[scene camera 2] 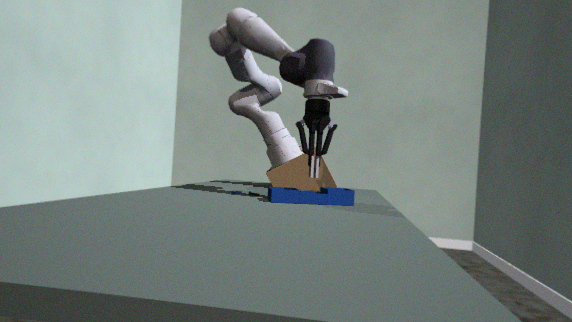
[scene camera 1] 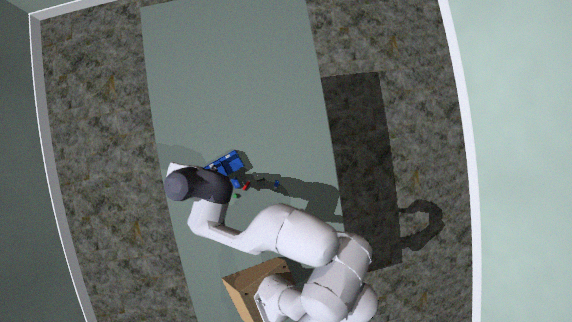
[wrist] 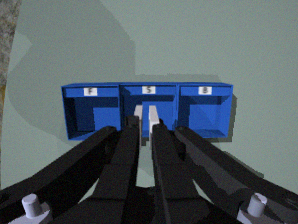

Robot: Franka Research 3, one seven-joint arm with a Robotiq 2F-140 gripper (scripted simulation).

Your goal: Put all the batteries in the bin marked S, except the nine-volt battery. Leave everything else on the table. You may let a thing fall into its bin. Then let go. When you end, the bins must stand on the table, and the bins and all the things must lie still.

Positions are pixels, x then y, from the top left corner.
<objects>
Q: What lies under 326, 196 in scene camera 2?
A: A blue bin.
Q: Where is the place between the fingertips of the gripper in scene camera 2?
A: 313, 177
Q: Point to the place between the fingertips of the gripper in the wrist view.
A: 145, 115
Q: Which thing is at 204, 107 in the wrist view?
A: A blue bin.
</objects>
